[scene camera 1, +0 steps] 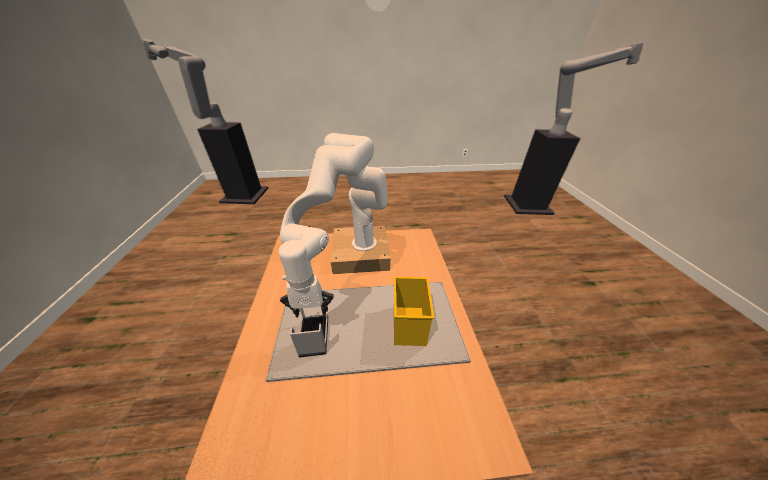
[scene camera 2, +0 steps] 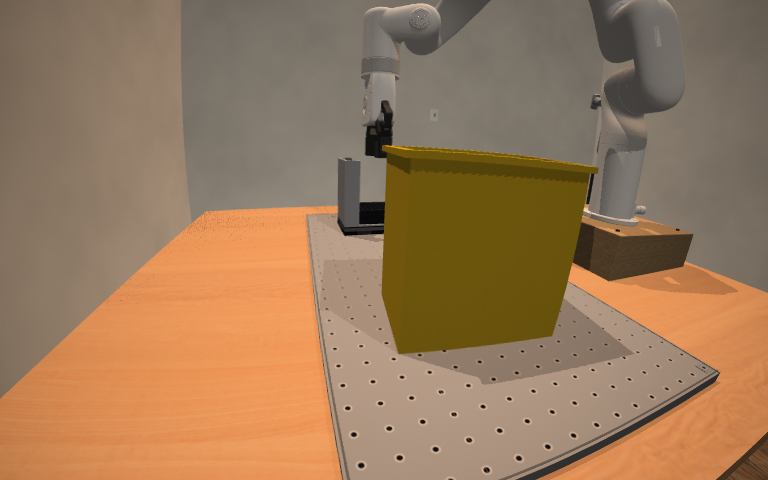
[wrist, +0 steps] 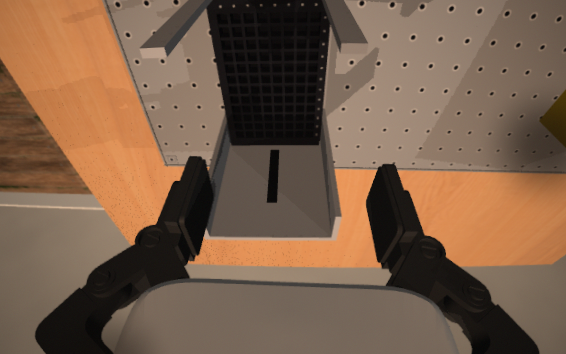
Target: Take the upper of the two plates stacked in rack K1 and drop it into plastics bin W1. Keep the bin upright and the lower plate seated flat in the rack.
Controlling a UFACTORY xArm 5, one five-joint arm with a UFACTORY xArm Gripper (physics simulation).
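Observation:
Rack K1 is a narrow grey holder with a tall end wall and two thin posts, one post showing at the top of the wrist view. Black gridded plates lie flat low in it; I cannot tell the upper from the lower. Plastics bin W1 is yellow, open-topped and upright, and hides part of the rack in scene camera 2. My gripper is open and empty, pointing down above the rack, its fingers spread wider than the rack.
Rack and bin stand apart on a grey perforated board on the wooden table. My arm's wooden base block is behind the board. Two other arms stand on black pedestals beyond the table.

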